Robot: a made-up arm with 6 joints.
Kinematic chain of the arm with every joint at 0, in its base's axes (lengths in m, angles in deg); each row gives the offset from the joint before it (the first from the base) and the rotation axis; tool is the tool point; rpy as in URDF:
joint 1: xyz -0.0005 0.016 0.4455 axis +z
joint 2: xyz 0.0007 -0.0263 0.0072 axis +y
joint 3: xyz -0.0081 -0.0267 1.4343 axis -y
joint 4: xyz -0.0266 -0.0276 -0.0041 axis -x
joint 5: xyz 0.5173 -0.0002 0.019 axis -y
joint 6: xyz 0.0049 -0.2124 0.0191 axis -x
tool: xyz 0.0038 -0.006 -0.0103 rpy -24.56 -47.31 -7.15
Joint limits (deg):
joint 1: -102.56..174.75
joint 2: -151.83..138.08
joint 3: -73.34..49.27
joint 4: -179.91..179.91
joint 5: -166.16..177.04
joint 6: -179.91..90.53
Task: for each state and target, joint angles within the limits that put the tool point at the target. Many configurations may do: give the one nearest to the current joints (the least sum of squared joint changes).
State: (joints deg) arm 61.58 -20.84 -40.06 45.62 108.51 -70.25
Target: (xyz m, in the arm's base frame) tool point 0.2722 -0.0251 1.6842
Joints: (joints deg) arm 51.58 -13.01 -47.34 33.12 109.10 -69.73
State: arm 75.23 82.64 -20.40 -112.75 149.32 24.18
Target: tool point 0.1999 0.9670 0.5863
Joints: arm 78.97 69.83 -41.03 -110.53 149.22 24.34
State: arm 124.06 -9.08 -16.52 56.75 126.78 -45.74
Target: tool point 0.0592 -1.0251 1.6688
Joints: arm 84.71 -58.68 -13.05 63.30 126.53 -46.01
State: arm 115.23 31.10 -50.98 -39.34 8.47 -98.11
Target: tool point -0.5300 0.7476 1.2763
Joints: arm 143.28 27.16 -28.41 -32.14 8.82 -98.63
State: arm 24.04 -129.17 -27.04 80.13 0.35 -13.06
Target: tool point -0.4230 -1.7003 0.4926
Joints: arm 72.63 -103.91 6.75 75.38 -0.14 -12.02
